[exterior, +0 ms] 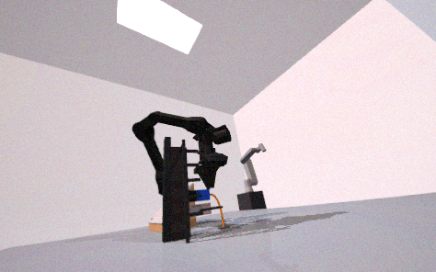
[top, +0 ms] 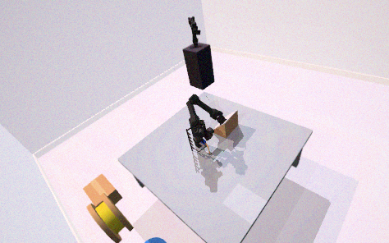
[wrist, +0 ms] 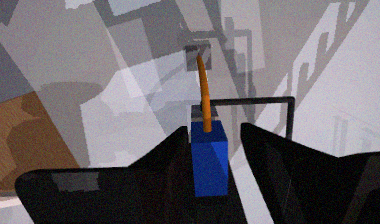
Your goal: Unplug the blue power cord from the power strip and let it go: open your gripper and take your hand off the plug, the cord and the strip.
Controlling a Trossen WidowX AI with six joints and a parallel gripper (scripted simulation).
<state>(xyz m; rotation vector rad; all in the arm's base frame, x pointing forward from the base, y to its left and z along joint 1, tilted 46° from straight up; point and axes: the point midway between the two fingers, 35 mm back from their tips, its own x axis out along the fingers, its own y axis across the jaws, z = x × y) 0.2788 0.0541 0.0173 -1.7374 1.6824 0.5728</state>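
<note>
The blue plug is 50 mm to the right of my gripper tip, 10 mm below it and 10 mm behind it. Round my gripper tip: black power strip (120 mm to the right, 20 mm behind, 10 mm above).
</note>
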